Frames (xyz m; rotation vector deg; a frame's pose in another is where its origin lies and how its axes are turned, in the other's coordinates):
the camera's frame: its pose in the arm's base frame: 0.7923 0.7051 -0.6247 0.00 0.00 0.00
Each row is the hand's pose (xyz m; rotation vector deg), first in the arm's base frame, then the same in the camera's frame.
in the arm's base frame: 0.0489 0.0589 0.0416 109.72 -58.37 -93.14
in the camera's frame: -0.7434 -0.6462 0.6663 109.72 -58.37 -93.14
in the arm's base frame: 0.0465 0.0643 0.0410 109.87 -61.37 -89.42
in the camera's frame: -0.7458 -0.6408 0.6657 109.87 -61.37 -89.42
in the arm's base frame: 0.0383 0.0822 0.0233 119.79 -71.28 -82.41
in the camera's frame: -0.7540 -0.6229 0.6480 119.79 -71.28 -82.41
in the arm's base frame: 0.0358 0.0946 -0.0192 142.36 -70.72 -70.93
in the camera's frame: -0.7565 -0.6105 0.6055 142.36 -70.72 -70.93
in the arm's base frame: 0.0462 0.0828 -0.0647 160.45 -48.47 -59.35
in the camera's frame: -0.7461 -0.6223 0.5600 160.45 -48.47 -59.35
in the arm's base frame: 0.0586 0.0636 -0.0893 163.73 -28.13 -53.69
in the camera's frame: -0.7337 -0.6415 0.5354 163.73 -28.13 -53.69
